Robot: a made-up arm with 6 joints.
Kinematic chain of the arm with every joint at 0, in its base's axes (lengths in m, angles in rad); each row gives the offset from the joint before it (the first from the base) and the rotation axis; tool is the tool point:
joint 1: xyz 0 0 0.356 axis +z
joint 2: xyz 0.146 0 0 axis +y
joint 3: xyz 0 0 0.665 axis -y
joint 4: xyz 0 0 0.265 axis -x
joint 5: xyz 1.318 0 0 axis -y
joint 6: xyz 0.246 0 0 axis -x
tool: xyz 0 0 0
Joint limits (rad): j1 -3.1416..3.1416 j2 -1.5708..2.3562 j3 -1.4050..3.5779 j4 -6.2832..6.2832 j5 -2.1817..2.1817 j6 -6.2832..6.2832
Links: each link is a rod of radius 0.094 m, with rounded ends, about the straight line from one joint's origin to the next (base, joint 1, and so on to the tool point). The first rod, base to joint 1, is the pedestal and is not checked.
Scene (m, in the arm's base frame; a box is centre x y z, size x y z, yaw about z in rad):
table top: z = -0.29
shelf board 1: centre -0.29 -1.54 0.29 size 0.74 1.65 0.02 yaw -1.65
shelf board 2: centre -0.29 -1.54 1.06 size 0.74 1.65 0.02 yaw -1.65
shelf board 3: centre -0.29 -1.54 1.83 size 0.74 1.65 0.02 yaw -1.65
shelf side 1: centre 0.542 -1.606 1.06 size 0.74 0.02 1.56 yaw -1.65
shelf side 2: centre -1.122 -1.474 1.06 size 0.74 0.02 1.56 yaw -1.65
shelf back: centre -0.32 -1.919 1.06 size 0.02 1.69 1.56 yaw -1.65
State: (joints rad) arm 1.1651 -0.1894 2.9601 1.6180 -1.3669 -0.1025
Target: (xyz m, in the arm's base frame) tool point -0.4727 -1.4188 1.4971
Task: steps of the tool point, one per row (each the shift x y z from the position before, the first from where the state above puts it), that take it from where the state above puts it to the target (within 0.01 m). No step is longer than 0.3 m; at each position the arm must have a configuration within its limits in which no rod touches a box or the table.
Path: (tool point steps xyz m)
1: 0.0070 0.2350 0.0257
2: 0.0296 0.2264 -0.0257
3: -0.0753 -0.0497 0.2493
4: -0.0550 -0.0046 0.2616
5: -0.0269 0.0399 0.2643
6: -0.0366 -0.1721 0.0331
7: -0.0157 -0.1812 0.0001
8: 0.0099 -0.1819 -0.0332

